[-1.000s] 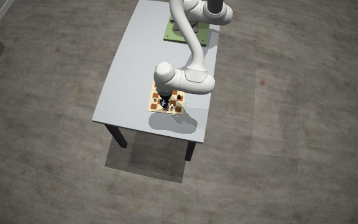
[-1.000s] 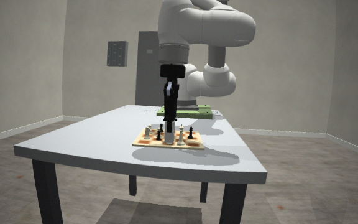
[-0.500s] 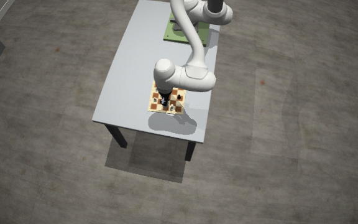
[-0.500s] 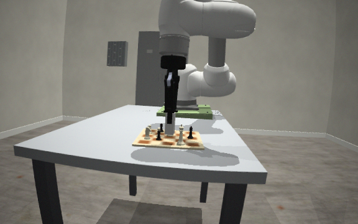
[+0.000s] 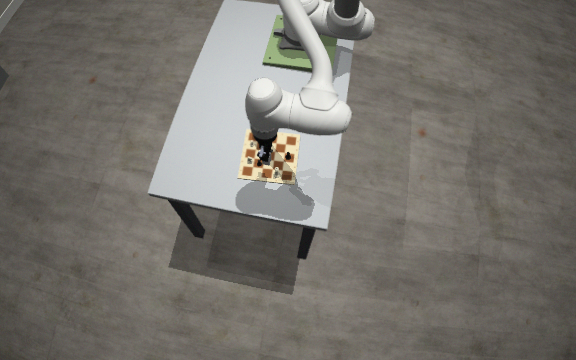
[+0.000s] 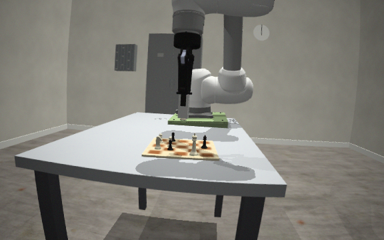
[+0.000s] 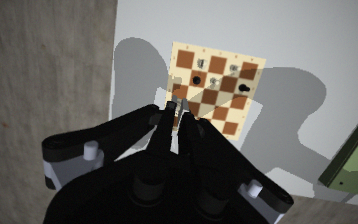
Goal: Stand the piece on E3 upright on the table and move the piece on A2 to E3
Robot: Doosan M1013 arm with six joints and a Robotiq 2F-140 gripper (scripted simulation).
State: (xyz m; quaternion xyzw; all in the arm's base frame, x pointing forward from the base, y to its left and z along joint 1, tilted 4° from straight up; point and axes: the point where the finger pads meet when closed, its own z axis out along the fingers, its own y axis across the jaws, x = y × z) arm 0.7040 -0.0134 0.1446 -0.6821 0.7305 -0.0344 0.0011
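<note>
The chessboard is 140 mm below my hand, 80 mm behind it and 10 mm to the right of it.
</note>
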